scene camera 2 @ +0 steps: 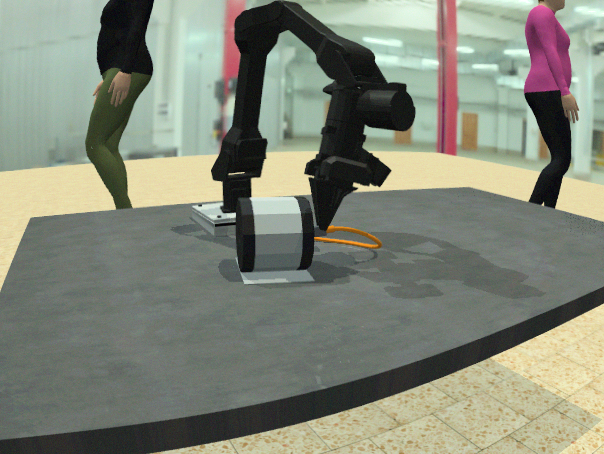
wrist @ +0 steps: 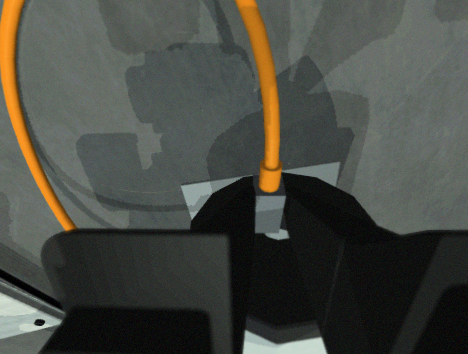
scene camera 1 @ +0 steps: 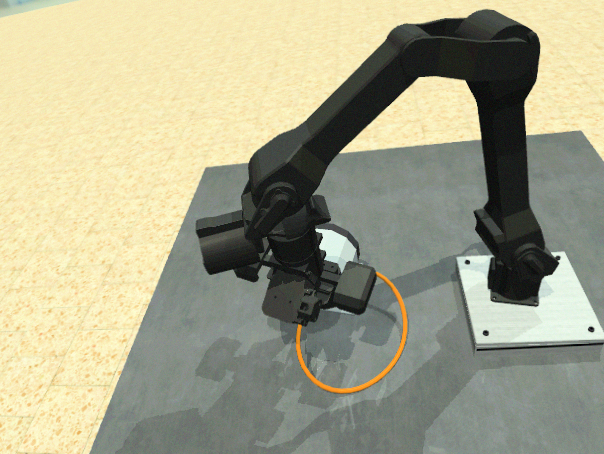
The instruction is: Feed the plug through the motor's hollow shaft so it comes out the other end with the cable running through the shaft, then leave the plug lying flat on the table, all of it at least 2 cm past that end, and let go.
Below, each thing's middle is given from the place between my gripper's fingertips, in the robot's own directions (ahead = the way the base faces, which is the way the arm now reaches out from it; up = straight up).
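Labels:
Counting from my hand, I find that the grey plug (wrist: 269,205) sits 10 mm to the right of it.

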